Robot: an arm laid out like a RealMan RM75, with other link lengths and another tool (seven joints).
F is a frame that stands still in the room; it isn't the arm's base.
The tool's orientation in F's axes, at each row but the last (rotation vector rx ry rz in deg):
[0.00 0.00 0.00]
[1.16 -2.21 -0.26]
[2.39 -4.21 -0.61]
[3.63 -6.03 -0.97]
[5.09 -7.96 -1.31]
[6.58 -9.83 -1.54]
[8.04 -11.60 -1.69]
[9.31 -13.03 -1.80]
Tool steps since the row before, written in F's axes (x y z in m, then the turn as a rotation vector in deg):
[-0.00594 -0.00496 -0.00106 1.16 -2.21 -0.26]
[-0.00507 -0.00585 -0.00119 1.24 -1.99 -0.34]
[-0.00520 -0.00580 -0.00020 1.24 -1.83 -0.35]
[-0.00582 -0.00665 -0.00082 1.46 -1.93 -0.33]
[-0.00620 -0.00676 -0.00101 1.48 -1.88 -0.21]
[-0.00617 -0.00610 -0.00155 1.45 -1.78 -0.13]
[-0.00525 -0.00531 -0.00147 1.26 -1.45 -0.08]
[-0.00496 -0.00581 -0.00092 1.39 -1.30 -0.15]
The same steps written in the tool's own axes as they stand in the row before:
[-0.00594 -0.00496 -0.00106 1.16 -2.21 -0.26]
[-0.00508 -0.00589 -0.00088 1.24 -1.99 -0.35]
[-0.00513 -0.00585 0.00042 1.23 -1.83 -0.36]
[-0.00574 -0.00677 0.00021 1.46 -1.93 -0.36]
[-0.00608 -0.00693 0.00045 1.49 -1.87 -0.25]
[-0.00612 -0.00634 0.00022 1.47 -1.76 -0.18]
[-0.00520 -0.00554 0.00036 1.28 -1.43 -0.14]
[-0.00475 -0.00594 0.00115 1.38 -1.29 -0.26]

